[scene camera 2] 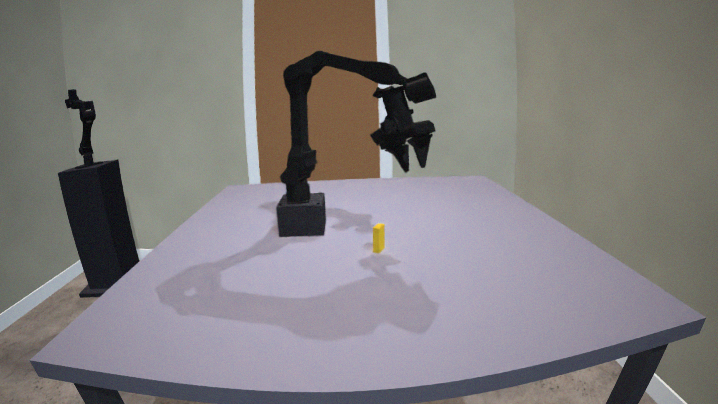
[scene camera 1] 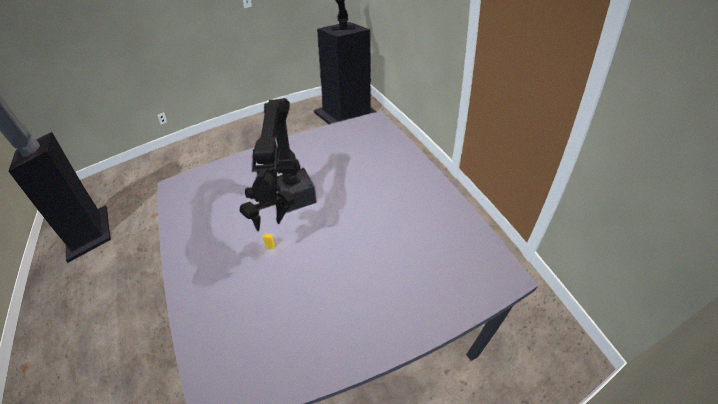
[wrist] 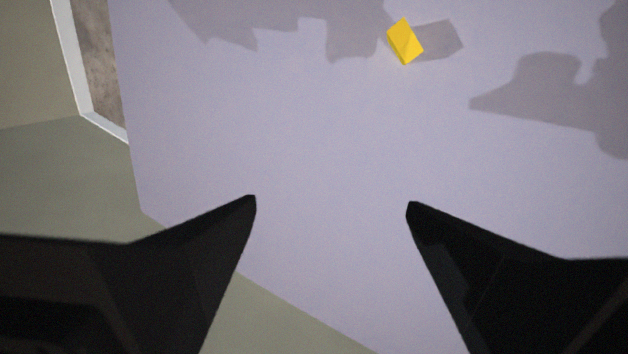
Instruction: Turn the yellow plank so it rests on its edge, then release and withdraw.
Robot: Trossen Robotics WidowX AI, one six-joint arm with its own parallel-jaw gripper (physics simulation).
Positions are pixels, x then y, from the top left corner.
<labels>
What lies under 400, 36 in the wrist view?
A yellow plank.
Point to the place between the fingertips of my gripper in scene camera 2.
At 414, 169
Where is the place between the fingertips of my gripper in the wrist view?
331, 205
</labels>
